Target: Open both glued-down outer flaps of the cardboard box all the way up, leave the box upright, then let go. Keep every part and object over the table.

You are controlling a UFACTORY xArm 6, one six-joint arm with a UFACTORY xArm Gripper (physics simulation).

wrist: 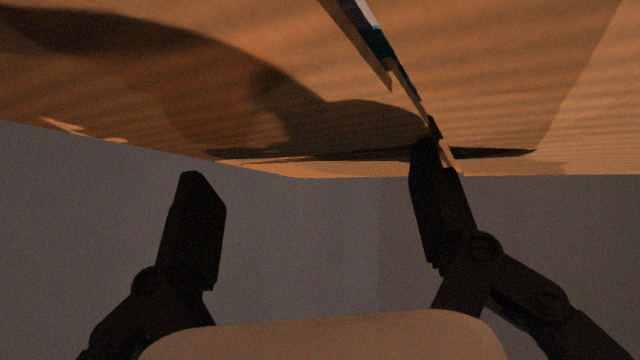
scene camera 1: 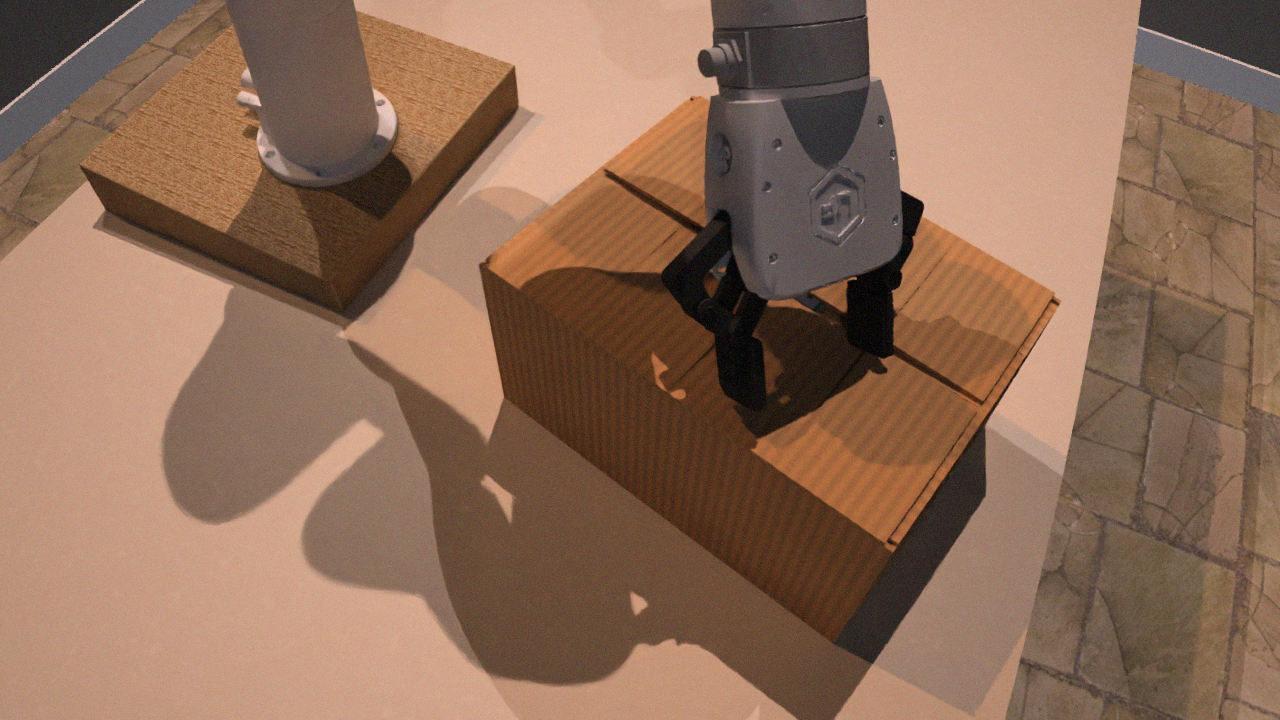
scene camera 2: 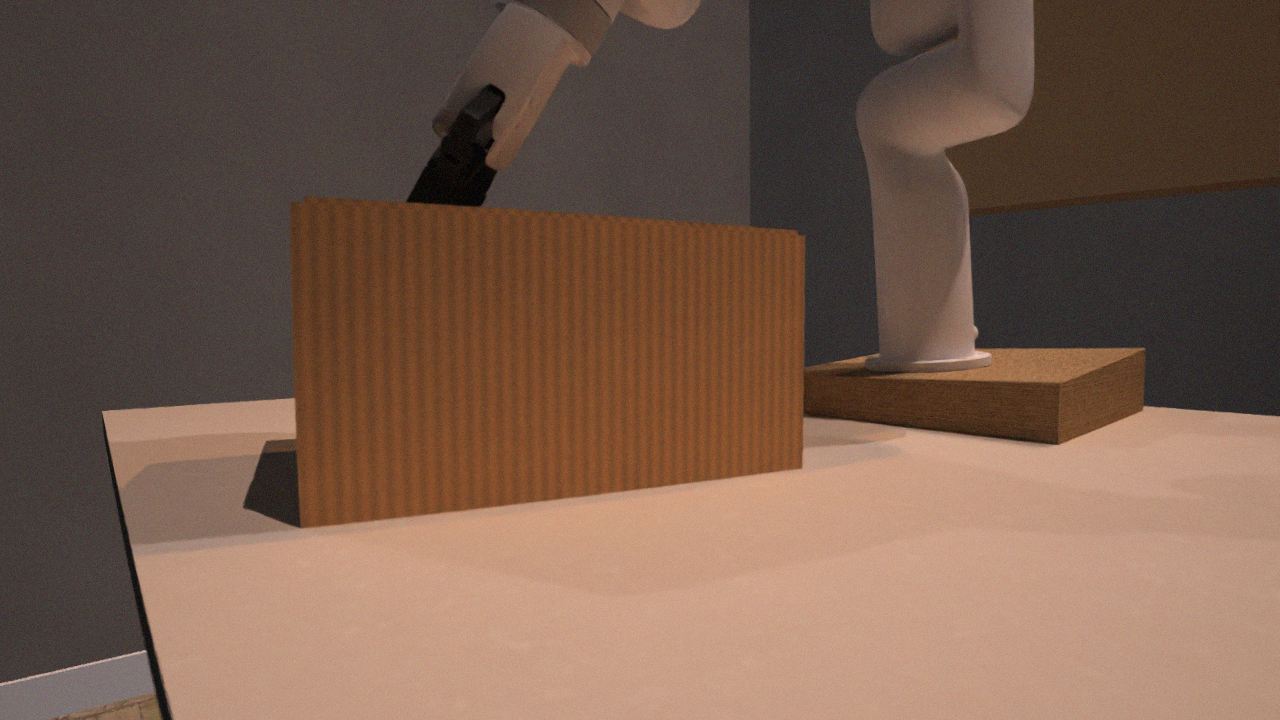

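Pixels of known places: gripper, fingertip midpoint: (wrist: 308,175) (scene camera 1: 810,375); arm's base at its link origin: (scene camera 1: 328,135) (scene camera 2: 927,365).
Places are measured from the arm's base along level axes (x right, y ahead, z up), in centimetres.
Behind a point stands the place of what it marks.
Observation:
The cardboard box (scene camera 1: 662,447) @[x 20.2, y 39.9, z 4.3 cm] (scene camera 2: 546,358) @[x 0.0, y 48.9, z 2.7 cm] stands upright on the table. Its two outer flaps lie down over the top with a narrow slit between them: the near flap (scene camera 1: 895,456) @[x 19.3, y 52.9, z 10.5 cm] (wrist: 280,30) @[x 9.9, y 40.2, z 10.5 cm] and the far flap (scene camera 1: 984,313) @[x 7.2, y 56.0, z 10.5 cm] (wrist: 500,70) @[x 7.9, y 42.6, z 10.7 cm]. Something blue and white shows in the slit in the wrist view. My gripper (scene camera 1: 810,371) @[x 16.6, y 47.0, z 11.3 cm] (wrist: 308,175) @[x 16.6, y 47.0, z 11.3 cm] is open and empty, tilted low over the box top. One finger is over the near flap; the other is at the slit, and I cannot tell whether its tip is inside. In scene camera 2 the fingertips are hidden behind the box's top edge.
The arm's base stands on a wooden block (scene camera 1: 429,98) @[x -8.0, y 5.9, z -0.1 cm] (scene camera 2: 984,407) @[x -9.6, y 10.7, z -2.6 cm] beside the box on the pale table (scene camera 1: 89,537) @[x 38.9, y 2.7, z -5.1 cm] (scene camera 2: 805,608) @[x -17.5, y 51.1, z -5.1 cm]. The table's edge runs close past the box's far end, with the stone floor (scene camera 1: 1154,555) beyond it.

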